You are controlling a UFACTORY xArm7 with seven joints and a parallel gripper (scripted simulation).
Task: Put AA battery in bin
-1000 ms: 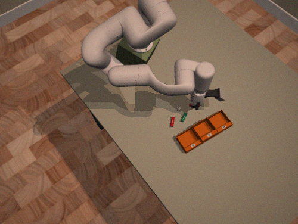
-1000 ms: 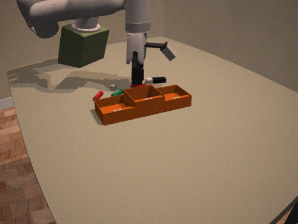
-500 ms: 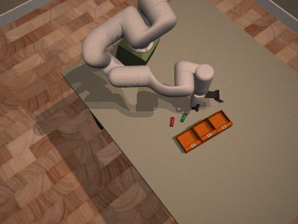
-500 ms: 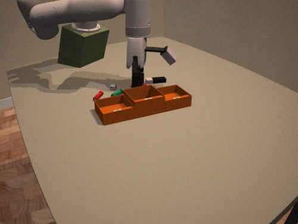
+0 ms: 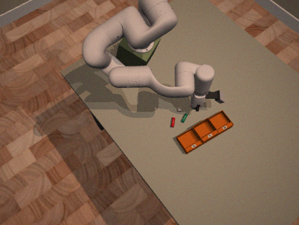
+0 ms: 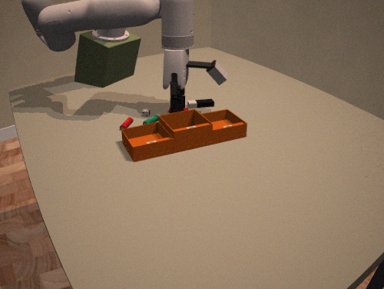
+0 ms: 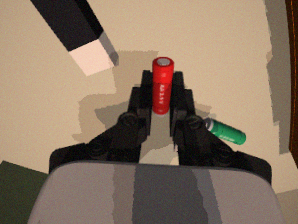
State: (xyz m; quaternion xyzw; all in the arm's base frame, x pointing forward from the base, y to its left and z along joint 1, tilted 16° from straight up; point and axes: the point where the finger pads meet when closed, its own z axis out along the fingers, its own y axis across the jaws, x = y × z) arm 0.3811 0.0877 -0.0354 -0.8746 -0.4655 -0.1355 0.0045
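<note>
Right now my hand is 2 cm above the red battery. Round my hand: small white die (2 cm behind, 8 cm to the right, 1 cm below); green battery (3 cm ahead, 8 cm to the right, 2 cm below); black-and-white block (2 cm behind, 7 cm to the left, 2 cm below).
</note>
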